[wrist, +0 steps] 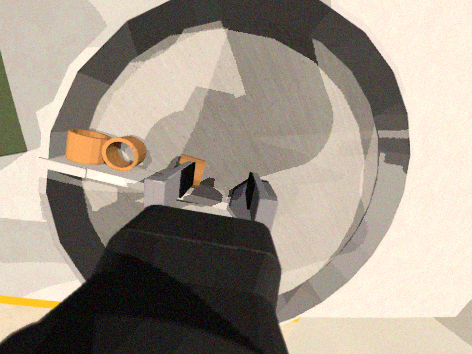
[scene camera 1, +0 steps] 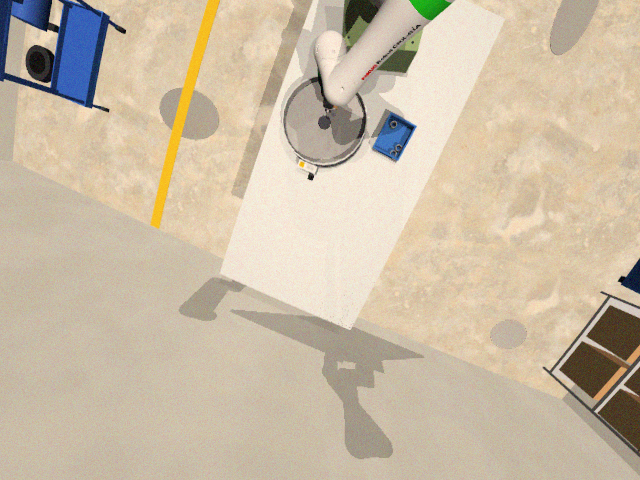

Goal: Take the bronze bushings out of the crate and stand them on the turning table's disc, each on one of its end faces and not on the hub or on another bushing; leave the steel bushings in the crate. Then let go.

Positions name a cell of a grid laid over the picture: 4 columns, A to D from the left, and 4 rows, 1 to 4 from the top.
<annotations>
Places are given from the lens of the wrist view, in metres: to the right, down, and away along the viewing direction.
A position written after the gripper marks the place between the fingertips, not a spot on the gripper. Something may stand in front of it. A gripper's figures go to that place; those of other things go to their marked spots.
gripper (wrist: B3): -0.01, 0.00, 0.16
grey turning table disc (wrist: C2): 0.01, -0.09, 0.19
</annotations>
